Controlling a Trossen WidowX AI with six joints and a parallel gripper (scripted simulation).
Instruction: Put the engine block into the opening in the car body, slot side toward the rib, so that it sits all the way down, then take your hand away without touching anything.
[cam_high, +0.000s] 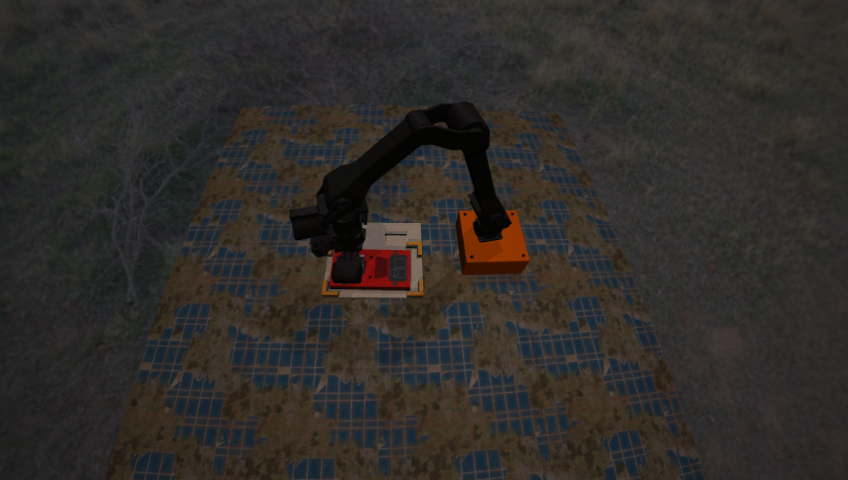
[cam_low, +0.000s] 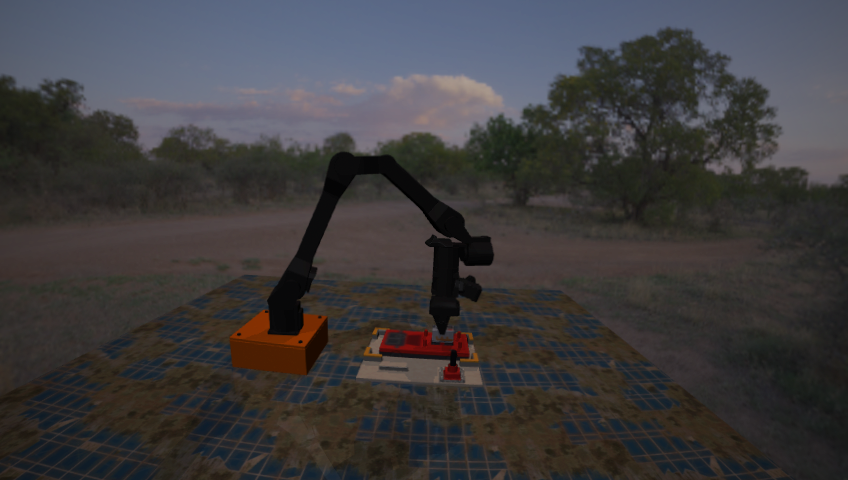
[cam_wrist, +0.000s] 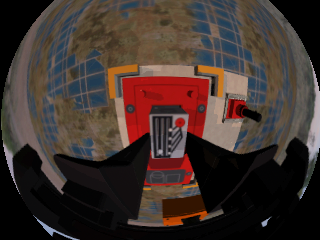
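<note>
The grey engine block lies 1 cm below my gripper tip.
</note>
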